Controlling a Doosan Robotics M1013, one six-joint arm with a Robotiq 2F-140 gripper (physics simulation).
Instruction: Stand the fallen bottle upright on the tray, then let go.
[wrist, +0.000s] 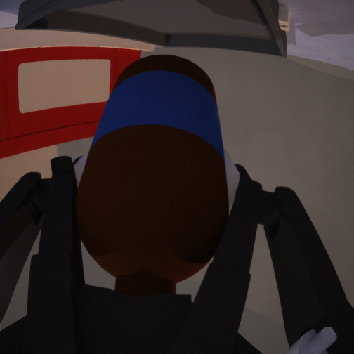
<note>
I see my gripper (161, 150) and a brown bottle (152, 202).
</note>
